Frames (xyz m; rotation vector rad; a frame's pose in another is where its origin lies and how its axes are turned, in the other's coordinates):
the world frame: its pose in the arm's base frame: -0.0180 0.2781 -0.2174 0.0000 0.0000 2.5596
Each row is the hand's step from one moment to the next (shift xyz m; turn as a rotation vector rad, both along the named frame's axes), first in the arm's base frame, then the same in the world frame.
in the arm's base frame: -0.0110 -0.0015 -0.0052 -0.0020 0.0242 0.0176
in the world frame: 0.0084 0.0073 -0.0052 0.0150 -0.0191 0.0176
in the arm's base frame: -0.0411 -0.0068 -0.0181 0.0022 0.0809 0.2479
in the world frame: 0.0306 0.0283 -0.0181 0.0426 -0.0688 0.2479
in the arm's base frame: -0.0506 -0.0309 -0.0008 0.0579 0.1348 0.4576
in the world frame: 0.0253 0.0536 -0.0008 0.0257 -0.1444 0.4576
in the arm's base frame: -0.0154 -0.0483 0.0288 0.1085 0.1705 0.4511
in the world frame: -0.0137 0.0488 0.0288 0.0031 -0.2021 0.4511
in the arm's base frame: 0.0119 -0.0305 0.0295 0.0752 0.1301 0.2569
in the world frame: -0.0267 0.0189 0.0295 0.0087 -0.1500 0.2569
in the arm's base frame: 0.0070 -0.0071 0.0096 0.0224 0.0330 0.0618
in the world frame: -0.0098 0.0021 0.0096 -0.0006 -0.0399 0.0618
